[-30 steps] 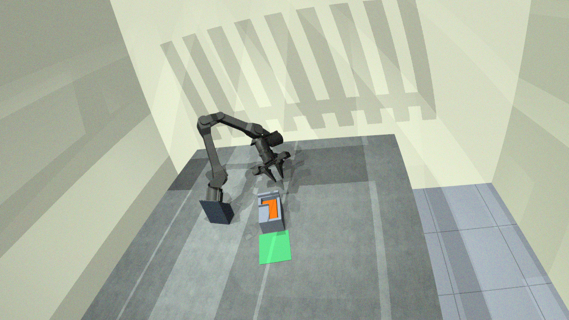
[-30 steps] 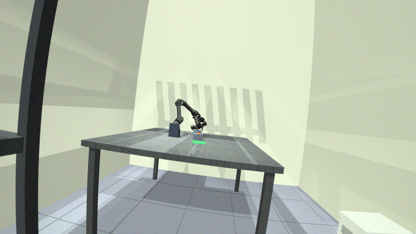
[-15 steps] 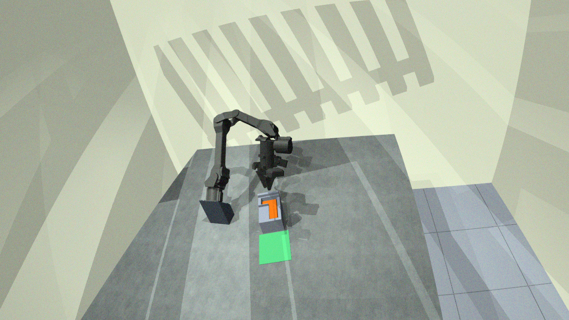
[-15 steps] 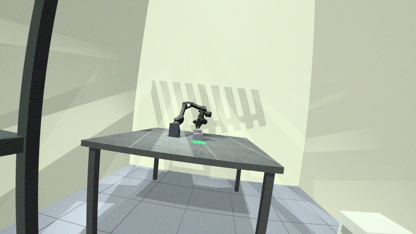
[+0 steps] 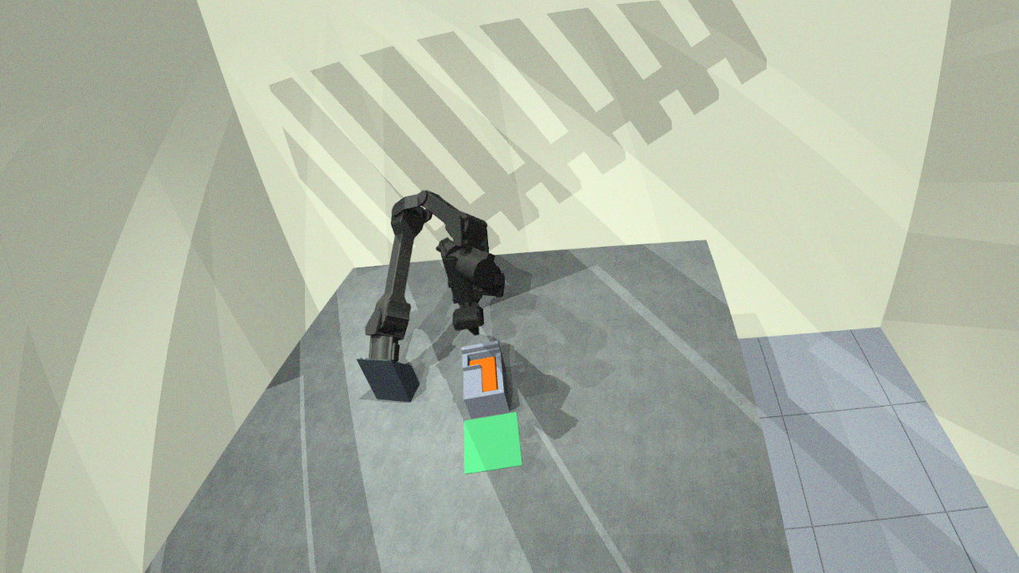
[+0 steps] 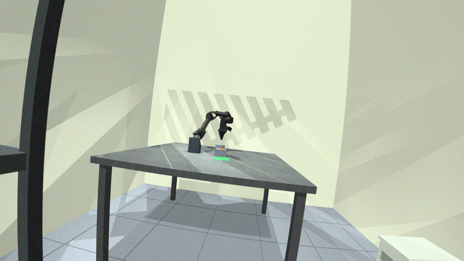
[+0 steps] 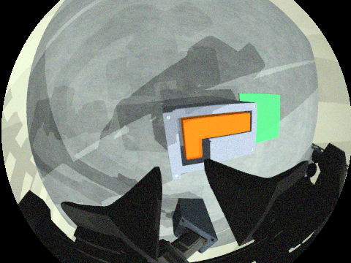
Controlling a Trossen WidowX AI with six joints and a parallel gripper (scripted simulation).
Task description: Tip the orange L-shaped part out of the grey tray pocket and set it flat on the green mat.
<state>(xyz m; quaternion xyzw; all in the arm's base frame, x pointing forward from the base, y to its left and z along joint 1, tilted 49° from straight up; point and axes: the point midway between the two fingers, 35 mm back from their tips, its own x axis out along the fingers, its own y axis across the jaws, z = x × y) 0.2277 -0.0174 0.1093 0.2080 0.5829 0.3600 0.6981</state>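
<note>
Now: gripper tip 90 mm above the orange L-shaped part, 50 mm to the left of it and 10 mm short of it. The rest, counted from my gripper tip: green mat 210 mm to the right, 160 mm below, 50 mm ahead.
</note>
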